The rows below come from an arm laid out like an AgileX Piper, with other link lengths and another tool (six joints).
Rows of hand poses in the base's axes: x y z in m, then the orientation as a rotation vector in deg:
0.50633, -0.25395, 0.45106, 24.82, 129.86, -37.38
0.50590, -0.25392, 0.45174, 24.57, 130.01, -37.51
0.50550, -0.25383, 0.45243, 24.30, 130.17, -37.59
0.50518, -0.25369, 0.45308, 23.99, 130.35, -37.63
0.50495, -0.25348, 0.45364, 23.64, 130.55, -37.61
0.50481, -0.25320, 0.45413, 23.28, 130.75, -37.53
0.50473, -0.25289, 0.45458, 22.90, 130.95, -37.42
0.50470, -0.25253, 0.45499, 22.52, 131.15, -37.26
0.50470, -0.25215, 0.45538, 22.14, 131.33, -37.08
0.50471, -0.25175, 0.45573, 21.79, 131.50, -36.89
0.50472, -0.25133, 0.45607, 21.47, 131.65, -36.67
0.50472, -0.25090, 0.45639, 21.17, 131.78, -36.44
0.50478, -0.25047, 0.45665, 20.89, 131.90, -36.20
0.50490, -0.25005, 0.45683, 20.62, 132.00, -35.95
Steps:
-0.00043, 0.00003, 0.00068, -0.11, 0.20, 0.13
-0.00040, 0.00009, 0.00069, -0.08, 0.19, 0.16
-0.00032, 0.00014, 0.00065, -0.06, 0.20, 0.20
-0.00023, 0.00021, 0.00056, -0.03, 0.21, 0.25
-0.00014, 0.00028, 0.00049, 0.01, 0.19, 0.27
-0.00008, 0.00031, 0.00045, 0.02, 0.18, 0.30
-0.00003, 0.00036, 0.00041, 0.05, 0.17, 0.31
0.00000, 0.00038, 0.00039, 0.06, 0.14, 0.32
0.00001, 0.00040, 0.00035, 0.07, 0.13, 0.30
0.00001, 0.00042, 0.00034, 0.10, 0.10, 0.29
0.00000, 0.00043, 0.00032, 0.10, 0.08, 0.28
0.00006, 0.00043, 0.00026, 0.11, 0.07, 0.27
0.00012, 0.00042, 0.00018, 0.12, 0.04, 0.27

